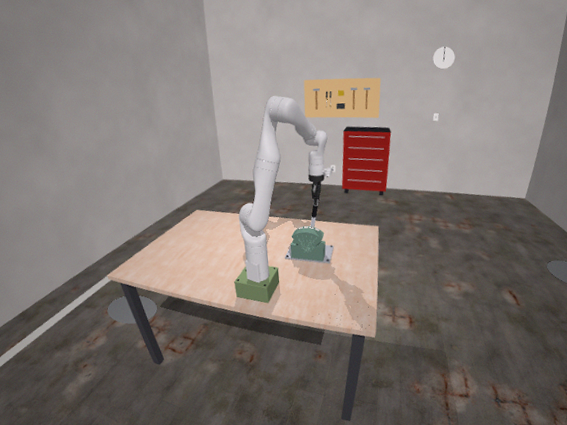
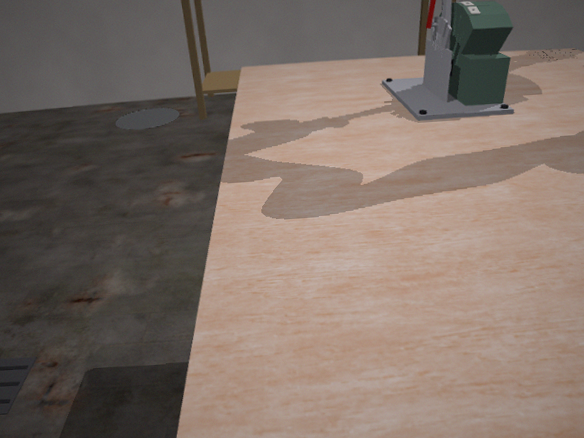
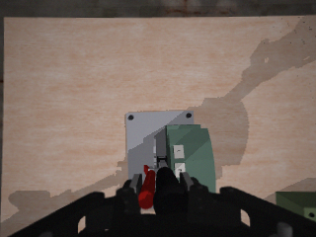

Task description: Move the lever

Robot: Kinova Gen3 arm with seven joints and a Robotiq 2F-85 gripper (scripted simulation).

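Right now the red bar is 10 mm ahead of my hand, 20 mm to the left of it and 110 mm below it.
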